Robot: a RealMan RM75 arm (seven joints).
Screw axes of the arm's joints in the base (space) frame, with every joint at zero. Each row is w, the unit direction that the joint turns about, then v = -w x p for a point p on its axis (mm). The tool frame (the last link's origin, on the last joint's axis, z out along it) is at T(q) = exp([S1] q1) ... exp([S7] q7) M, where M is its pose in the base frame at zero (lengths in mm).
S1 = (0, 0, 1, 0, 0, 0)
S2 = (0, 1, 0, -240.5, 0, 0)
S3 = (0, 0, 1, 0, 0, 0)
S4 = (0, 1, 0, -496.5, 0, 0)
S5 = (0, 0, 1, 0, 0, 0)
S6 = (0, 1, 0, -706.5, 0, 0)
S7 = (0, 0, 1, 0, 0, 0)
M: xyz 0 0 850.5 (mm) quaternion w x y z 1 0 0 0
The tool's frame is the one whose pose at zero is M.
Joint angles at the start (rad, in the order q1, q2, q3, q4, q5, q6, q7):
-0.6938 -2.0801 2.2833 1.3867 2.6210 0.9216 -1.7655
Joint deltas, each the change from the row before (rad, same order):
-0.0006 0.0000 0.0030 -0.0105 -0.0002 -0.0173 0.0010
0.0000 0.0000 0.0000 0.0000 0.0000 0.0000 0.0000
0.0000 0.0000 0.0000 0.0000 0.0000 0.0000 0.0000
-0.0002 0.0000 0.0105 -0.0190 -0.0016 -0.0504 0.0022
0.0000 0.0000 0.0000 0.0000 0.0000 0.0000 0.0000
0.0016 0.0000 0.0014 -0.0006 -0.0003 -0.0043 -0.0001
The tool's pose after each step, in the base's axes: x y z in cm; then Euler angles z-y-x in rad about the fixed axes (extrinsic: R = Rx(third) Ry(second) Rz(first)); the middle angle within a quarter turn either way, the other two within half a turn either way. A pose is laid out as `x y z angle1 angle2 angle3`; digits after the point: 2 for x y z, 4 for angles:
-8.29 29.05 -15.37 1.0861 -0.2389 -2.7957
-8.29 29.05 -15.37 1.0861 -0.2389 -2.7957
-8.29 29.05 -15.37 1.0861 -0.2389 -2.7957
-8.25 29.23 -15.70 1.0904 -0.2114 -2.7864
-8.25 29.23 -15.70 1.0904 -0.2114 -2.7864
-8.27 29.21 -15.73 1.0895 -0.2088 -2.7864

